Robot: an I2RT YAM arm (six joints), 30 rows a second.
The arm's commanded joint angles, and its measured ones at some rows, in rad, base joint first. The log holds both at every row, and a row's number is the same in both.
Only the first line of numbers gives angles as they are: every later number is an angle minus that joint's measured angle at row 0.
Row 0, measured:
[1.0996 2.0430 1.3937 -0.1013 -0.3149 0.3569]
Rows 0 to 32, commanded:
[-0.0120 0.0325 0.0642 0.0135 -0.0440 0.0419]
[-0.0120 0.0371 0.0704 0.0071 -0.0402 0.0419]
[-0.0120 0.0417 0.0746 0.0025 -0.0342 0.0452]
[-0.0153 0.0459 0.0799 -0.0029 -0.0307 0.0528]
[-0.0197 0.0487 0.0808 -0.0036 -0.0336 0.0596]
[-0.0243 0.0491 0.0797 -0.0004 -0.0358 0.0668]
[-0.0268 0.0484 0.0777 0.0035 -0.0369 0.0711]
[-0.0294 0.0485 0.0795 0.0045 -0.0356 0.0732]
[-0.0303 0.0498 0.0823 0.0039 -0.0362 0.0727]
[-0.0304 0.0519 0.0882 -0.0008 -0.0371 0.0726]
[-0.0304 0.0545 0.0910 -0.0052 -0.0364 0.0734]
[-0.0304 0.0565 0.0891 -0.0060 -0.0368 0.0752]
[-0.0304 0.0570 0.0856 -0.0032 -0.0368 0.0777]
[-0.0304 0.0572 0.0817 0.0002 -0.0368 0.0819]
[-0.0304 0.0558 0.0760 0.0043 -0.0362 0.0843]
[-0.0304 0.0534 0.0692 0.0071 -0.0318 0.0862]
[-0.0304 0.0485 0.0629 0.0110 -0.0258 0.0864]
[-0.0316 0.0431 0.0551 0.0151 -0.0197 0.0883]
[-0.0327 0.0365 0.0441 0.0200 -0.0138 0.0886]
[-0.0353 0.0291 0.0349 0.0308 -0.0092 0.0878]
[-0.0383 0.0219 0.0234 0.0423 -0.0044 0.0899]
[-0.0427 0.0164 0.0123 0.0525 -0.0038 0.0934]
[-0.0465 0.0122 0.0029 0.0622 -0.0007 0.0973]
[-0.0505 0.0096 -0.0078 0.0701 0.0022 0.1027]
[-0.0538 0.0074 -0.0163 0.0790 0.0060 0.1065]
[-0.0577 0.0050 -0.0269 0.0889 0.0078 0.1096]
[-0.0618 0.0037 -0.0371 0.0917 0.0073 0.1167]
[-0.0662 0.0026 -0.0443 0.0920 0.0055 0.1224]
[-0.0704 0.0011 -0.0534 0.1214 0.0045 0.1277]
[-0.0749 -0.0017 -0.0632 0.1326 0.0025 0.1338]
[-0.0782 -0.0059 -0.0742 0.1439 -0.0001 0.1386]
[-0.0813 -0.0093 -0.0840 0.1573 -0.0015 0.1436]
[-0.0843 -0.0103 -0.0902 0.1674 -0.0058 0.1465]
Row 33, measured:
[-0.0641 0.0267 -0.0488 0.1160 -0.0259 0.1285]
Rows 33 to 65, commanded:
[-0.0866 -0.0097 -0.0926 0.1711 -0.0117 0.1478]
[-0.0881 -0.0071 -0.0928 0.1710 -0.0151 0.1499]
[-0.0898 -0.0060 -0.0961 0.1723 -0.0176 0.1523]
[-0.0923 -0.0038 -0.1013 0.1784 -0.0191 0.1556]
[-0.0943 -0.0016 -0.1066 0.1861 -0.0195 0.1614]
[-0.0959 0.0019 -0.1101 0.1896 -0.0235 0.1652]
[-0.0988 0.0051 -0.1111 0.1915 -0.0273 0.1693]
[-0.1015 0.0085 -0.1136 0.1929 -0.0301 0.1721]
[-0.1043 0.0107 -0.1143 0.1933 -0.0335 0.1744]
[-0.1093 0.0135 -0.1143 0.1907 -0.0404 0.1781]
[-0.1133 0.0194 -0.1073 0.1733 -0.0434 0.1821]
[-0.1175 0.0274 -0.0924 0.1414 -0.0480 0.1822]
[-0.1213 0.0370 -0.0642 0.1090 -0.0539 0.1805]
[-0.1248 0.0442 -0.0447 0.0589 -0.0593 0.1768]
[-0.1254 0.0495 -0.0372 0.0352 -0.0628 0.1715]
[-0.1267 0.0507 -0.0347 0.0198 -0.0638 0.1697]
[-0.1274 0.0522 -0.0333 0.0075 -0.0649 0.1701]
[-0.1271 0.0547 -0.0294 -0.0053 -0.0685 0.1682]
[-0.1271 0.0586 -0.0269 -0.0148 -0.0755 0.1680]
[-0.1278 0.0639 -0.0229 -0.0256 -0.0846 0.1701]
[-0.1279 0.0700 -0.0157 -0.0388 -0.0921 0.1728]
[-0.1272 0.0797 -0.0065 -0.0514 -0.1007 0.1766]
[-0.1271 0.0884 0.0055 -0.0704 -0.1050 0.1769]
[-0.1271 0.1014 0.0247 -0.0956 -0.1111 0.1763]
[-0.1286 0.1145 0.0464 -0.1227 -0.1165 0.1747]
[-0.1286 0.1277 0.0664 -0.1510 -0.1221 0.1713]
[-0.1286 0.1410 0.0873 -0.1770 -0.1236 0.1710]
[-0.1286 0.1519 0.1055 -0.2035 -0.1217 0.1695]
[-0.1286 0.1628 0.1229 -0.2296 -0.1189 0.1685]
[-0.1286 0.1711 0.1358 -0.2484 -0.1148 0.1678]
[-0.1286 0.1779 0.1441 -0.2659 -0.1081 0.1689]
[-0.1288 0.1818 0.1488 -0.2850 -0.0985 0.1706]
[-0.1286 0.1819 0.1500 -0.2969 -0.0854 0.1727]
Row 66, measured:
[-0.1324 0.1247 0.1328 -0.1289 -0.1484 0.1903]
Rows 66 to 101, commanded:
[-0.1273 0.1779 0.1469 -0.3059 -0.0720 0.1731]
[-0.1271 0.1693 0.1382 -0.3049 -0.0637 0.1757]
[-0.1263 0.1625 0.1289 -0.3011 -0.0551 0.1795]
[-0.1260 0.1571 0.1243 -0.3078 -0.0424 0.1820]
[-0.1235 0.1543 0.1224 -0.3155 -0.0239 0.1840]
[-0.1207 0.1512 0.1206 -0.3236 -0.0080 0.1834]
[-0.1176 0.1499 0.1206 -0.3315 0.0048 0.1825]
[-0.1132 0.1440 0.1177 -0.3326 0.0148 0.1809]
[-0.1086 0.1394 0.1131 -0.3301 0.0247 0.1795]
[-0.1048 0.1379 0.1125 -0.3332 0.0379 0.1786]
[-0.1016 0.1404 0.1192 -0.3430 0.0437 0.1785]
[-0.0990 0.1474 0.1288 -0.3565 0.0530 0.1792]
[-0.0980 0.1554 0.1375 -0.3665 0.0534 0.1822]
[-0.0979 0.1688 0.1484 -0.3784 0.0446 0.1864]
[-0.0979 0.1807 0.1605 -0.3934 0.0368 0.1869]
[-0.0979 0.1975 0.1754 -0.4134 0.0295 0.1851]
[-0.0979 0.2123 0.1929 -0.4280 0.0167 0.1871]
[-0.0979 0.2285 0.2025 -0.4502 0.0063 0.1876]
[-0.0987 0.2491 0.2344 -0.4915 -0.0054 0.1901]
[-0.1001 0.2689 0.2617 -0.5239 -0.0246 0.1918]
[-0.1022 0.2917 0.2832 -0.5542 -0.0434 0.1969]
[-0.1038 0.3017 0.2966 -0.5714 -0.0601 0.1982]
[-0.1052 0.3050 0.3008 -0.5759 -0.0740 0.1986]
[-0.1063 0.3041 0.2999 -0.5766 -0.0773 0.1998]
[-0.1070 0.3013 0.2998 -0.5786 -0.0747 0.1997]
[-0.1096 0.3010 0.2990 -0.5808 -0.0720 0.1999]
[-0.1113 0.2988 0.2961 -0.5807 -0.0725 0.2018]
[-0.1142 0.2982 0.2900 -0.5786 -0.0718 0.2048]
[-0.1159 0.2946 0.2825 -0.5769 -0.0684 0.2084]
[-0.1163 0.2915 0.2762 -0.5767 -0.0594 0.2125]
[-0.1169 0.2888 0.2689 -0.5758 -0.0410 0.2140]
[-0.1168 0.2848 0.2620 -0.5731 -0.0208 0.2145]
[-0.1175 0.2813 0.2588 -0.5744 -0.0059 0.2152]
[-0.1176 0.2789 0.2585 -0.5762 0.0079 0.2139]
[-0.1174 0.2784 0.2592 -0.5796 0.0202 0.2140]
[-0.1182 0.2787 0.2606 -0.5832 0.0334 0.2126]
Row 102, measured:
[-0.1263 0.2171 0.3262 -0.3975 -0.1328 0.2502]
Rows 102 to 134, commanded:
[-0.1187 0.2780 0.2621 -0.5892 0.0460 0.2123]
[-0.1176 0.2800 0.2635 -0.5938 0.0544 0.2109]
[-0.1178 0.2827 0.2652 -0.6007 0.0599 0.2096]
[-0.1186 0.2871 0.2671 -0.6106 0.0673 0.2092]
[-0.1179 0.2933 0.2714 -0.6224 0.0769 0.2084]
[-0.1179 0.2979 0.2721 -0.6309 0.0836 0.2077]
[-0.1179 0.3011 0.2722 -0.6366 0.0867 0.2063]
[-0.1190 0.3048 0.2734 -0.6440 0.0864 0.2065]
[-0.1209 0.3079 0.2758 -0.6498 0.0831 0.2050]
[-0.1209 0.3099 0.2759 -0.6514 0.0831 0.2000]
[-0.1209 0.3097 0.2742 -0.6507 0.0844 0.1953]
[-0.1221 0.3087 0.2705 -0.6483 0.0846 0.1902]
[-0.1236 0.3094 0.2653 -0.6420 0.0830 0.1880]
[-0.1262 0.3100 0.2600 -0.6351 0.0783 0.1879]
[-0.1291 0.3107 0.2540 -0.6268 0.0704 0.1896]
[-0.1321 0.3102 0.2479 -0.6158 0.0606 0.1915]
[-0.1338 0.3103 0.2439 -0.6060 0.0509 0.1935]
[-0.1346 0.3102 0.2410 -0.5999 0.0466 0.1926]
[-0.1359 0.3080 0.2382 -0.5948 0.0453 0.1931]
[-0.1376 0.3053 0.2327 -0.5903 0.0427 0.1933]
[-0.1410 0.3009 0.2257 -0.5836 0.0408 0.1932]
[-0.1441 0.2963 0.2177 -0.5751 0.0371 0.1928]
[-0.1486 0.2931 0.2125 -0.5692 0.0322 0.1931]
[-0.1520 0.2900 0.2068 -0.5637 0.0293 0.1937]
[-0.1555 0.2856 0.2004 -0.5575 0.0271 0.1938]
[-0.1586 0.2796 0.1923 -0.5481 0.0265 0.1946]
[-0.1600 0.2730 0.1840 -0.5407 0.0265 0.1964]
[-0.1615 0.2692 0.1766 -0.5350 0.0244 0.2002]
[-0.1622 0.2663 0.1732 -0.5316 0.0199 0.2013]
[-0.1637 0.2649 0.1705 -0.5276 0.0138 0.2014]
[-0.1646 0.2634 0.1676 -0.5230 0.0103 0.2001]
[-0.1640 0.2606 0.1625 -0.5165 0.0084 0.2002]
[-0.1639 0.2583 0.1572 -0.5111 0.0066 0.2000]
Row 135, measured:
[-0.1553 0.1858 0.2468 -0.3513 -0.1709 0.2685]
